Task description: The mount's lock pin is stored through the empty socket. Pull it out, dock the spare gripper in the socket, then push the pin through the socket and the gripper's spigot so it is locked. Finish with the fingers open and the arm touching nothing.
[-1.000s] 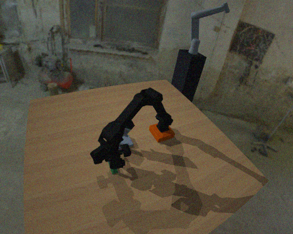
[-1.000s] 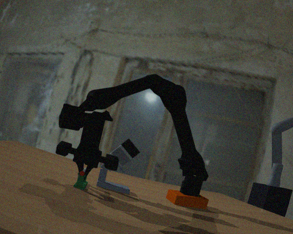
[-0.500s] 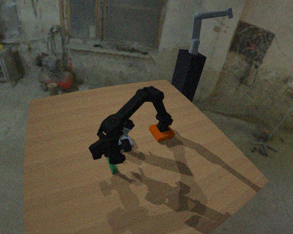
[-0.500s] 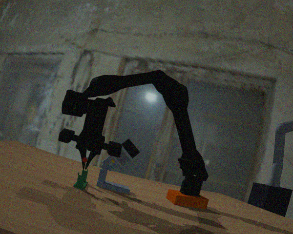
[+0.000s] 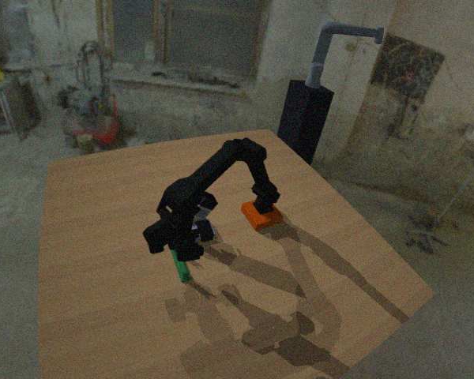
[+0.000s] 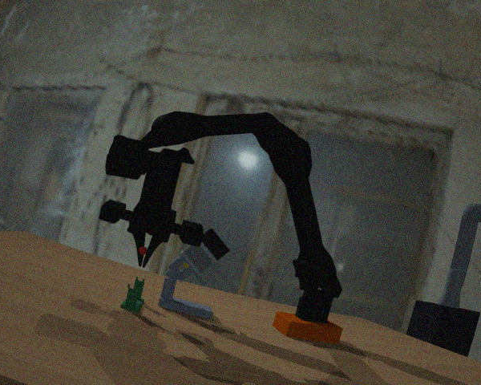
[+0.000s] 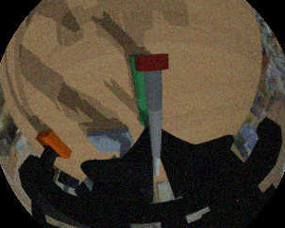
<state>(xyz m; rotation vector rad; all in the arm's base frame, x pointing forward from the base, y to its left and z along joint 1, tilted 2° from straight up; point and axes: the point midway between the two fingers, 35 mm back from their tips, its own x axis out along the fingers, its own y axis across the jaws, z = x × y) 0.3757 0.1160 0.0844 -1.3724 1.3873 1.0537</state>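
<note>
Right now my gripper tip is 50 mm above the green holder and 10 mm to the right of it. Also, from my gripper tip: spare gripper (110 mm behind, 100 mm to the right, 40 mm above); then socket (100 mm to the right, 90 mm behind, 20 mm below).
</note>
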